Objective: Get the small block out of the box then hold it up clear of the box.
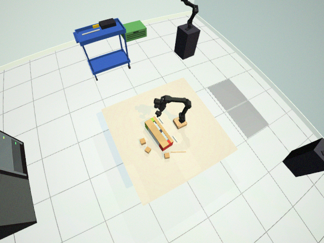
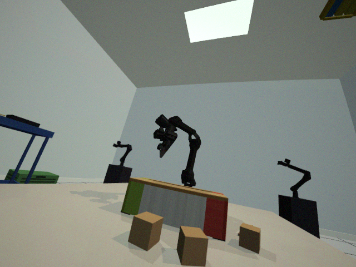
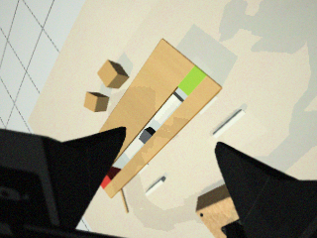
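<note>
The box is 3 cm ahead of my gripper tip, 12 cm to the left of it and 20 cm below it.
</note>
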